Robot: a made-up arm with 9 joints. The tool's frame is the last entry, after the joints. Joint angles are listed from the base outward. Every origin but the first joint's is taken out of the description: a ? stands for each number. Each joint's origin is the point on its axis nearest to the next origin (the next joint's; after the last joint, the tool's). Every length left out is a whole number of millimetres.
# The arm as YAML. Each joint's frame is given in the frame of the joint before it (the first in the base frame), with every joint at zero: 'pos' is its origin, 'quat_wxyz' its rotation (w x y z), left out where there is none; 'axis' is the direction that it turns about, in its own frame. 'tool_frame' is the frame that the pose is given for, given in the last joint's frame.
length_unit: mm
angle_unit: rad
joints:
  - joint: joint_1
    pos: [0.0, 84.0, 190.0]
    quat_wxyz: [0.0, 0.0, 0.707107, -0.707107]
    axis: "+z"
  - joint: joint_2
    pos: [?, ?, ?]
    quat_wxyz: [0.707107, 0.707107, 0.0, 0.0]
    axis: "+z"
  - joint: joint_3
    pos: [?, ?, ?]
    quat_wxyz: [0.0, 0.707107, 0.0, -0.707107]
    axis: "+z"
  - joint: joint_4
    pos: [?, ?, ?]
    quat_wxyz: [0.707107, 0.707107, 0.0, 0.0]
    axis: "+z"
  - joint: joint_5
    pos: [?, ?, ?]
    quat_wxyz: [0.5, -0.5, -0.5, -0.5]
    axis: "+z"
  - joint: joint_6
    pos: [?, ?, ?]
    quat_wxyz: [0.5, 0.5, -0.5, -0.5]
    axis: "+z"
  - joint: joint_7
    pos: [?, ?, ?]
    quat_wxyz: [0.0, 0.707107, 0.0, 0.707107]
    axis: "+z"
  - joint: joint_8
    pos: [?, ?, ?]
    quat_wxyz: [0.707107, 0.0, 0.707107, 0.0]
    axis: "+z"
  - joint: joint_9
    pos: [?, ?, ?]
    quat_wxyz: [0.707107, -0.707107, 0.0, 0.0]
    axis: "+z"
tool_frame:
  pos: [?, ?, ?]
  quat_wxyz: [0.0, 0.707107, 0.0, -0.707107]
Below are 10 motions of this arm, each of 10 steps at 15 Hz.
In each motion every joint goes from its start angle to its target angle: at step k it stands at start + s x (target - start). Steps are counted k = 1, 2, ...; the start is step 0. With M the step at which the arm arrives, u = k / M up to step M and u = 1 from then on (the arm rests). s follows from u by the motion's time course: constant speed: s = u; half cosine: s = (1 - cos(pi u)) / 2; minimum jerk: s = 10 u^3 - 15 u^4 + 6 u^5.
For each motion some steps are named. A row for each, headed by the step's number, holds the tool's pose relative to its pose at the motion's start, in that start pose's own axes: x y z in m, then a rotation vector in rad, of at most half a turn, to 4 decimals.
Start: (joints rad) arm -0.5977 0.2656 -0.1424 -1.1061 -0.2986 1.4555 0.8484 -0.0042 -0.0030
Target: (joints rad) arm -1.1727 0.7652 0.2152 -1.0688 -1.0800 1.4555 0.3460 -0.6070 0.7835
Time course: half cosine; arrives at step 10
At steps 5, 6, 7, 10:
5: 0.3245 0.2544 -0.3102 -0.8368 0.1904 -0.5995
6: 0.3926 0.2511 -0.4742 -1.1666 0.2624 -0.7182
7: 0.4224 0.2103 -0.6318 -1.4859 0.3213 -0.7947
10: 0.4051 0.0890 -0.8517 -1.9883 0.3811 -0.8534

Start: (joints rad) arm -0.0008 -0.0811 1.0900 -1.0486 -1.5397 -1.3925 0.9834 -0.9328 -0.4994
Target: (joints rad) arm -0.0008 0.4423 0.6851 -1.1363 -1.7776 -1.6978 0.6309 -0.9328 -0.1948
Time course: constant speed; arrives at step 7
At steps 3, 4, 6, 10:
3: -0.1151 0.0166 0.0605 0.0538 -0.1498 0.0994
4: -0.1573 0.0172 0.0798 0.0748 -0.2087 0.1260
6: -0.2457 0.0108 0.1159 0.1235 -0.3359 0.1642
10: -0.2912 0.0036 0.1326 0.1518 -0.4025 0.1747

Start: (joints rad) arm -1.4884 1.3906 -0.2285 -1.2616 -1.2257 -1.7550 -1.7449 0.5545 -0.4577
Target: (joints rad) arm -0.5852 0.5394 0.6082 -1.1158 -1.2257 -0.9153 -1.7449 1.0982 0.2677
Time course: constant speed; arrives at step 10
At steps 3, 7, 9, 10:
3: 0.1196 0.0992 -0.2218 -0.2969 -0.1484 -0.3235
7: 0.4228 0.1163 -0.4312 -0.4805 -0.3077 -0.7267
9: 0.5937 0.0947 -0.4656 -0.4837 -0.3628 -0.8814
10: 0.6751 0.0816 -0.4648 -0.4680 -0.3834 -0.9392

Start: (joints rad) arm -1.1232 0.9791 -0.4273 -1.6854 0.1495 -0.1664 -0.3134 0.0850 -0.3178
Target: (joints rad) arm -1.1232 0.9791 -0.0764 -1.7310 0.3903 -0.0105 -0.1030 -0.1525 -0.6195
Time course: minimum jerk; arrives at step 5
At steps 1, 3, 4, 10:
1: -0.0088 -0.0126 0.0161 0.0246 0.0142 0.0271
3: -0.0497 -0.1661 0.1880 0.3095 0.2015 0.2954
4: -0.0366 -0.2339 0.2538 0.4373 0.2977 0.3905
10: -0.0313 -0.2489 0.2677 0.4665 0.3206 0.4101

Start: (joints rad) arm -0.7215 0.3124 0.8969 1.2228 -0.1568 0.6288 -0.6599 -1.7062 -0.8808
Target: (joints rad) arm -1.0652 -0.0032 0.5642 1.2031 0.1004 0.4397 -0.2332 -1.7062 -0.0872
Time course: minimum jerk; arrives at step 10
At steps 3, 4, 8, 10:
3: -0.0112 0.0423 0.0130 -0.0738 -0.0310 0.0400
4: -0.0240 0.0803 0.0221 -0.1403 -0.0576 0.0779
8: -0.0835 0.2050 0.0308 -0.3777 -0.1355 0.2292
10: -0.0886 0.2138 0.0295 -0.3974 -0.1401 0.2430

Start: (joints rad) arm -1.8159 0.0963 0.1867 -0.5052 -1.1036 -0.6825 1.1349 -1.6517 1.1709
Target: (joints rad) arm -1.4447 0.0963 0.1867 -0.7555 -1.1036 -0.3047 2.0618 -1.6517 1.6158
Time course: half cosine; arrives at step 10
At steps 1, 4, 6, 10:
1: 0.0003 -0.0053 -0.0045 0.0107 0.0086 0.0020
4: -0.0016 -0.0638 -0.0837 0.1483 0.1257 0.0226
6: -0.0205 -0.0985 -0.1875 0.2749 0.2440 0.0315
10: -0.0687 -0.1109 -0.3221 0.4093 0.3804 0.0274

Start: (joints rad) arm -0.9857 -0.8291 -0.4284 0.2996 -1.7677 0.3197 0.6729 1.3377 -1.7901
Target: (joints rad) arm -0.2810 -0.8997 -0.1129 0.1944 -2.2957 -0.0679 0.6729 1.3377 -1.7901
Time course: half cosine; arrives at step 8
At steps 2, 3, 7, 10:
2: -0.0274 0.0143 -0.0499 0.0262 0.0371 -0.0031
3: -0.0630 0.0321 -0.1024 0.0522 0.0783 -0.0040
7: -0.2574 0.1271 -0.2706 0.1420 0.2460 0.0272
10: -0.2709 0.1338 -0.2777 0.1473 0.2557 0.0310

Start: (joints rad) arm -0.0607 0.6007 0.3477 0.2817 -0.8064 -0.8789 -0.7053 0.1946 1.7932
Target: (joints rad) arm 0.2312 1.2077 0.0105 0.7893 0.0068 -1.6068 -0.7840 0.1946 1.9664
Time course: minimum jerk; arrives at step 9
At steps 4, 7, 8, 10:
4: 0.0472 -0.0745 0.0113 0.5469 0.1223 -0.3213
7: 0.0300 -0.2606 -0.1700 1.3801 0.2805 -0.5187
8: 0.0247 -0.2787 -0.2128 1.4876 0.2992 -0.5159
10: 0.0238 -0.2816 -0.2209 1.5067 0.3024 -0.5147

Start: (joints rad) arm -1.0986 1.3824 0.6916 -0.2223 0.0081 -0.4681 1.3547 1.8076 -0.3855
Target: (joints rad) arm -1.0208 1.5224 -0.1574 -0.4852 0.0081 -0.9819 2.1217 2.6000 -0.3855
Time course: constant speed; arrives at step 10
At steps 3, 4, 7, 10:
3: 0.1200 -0.0204 0.0202 -0.2942 0.3761 -0.3654
4: 0.1574 -0.0374 0.0193 -0.3919 0.4986 -0.4947
7: 0.2478 -0.1185 0.0074 -0.6880 0.8463 -0.9063
10: 0.2943 -0.2324 0.0076 -0.9968 1.1428 -1.3552

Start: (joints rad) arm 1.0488 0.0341 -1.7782 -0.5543 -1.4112 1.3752 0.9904 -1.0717 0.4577
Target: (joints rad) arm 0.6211 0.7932 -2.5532 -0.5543 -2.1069 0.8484 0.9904 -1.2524 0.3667
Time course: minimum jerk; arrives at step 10
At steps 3, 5, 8, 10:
3: 0.0712 0.0991 -0.1152 -0.2195 -0.0717 -0.1591
5: 0.2886 0.1617 -0.3528 -0.6246 -0.1356 -0.4518
8: 0.5579 0.0161 -0.5517 -0.9904 -0.0257 -0.7430
10: 0.5830 -0.0118 -0.5658 -1.0191 0.0031 -0.7706

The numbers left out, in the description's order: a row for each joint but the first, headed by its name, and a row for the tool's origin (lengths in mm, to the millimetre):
joint_2: 356.0 50.0 0.0
joint_3: 232.0 232.0 0.0
joint_4: -16.0 -30.0 0.0
joint_5: -78.0 156.0 0.0
joint_6: -249.0 -105.0 0.0
joint_7: 39.0 -45.0 0.0
joint_8: 201.0 312.0 0.0
joint_9: -47.0 121.0 0.0
tool: -115.0 -63.0 0.0

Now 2 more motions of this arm.
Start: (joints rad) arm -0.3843 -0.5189 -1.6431 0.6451 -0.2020 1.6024 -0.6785 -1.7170 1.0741
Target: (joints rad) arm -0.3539 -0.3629 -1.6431 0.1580 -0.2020 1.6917 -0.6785 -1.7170 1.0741
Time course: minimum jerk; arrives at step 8
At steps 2, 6, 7, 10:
2: 0.0092 0.0071 0.0043 0.0032 -0.0106 0.0426
6: 0.0799 0.0692 0.0372 0.0322 -0.0906 0.3687
7: 0.0876 0.0768 0.0408 0.0359 -0.0993 0.4047
10: 0.0890 0.0782 0.0415 0.0366 -0.1009 0.4113

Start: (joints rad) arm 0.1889 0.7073 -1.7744 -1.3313 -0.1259 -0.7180 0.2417 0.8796 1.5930
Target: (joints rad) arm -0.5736 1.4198 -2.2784 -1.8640 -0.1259 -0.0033 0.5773 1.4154 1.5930
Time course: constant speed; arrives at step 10
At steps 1, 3, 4, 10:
1: -0.0095 -0.0075 -0.0446 -0.0571 -0.0292 0.0998
3: -0.0258 -0.0475 -0.1254 -0.1508 -0.0836 0.2943
4: -0.0341 -0.0782 -0.1623 -0.1888 -0.1131 0.3891
10: -0.1071 -0.3616 -0.3884 -0.3865 -0.4216 0.9336

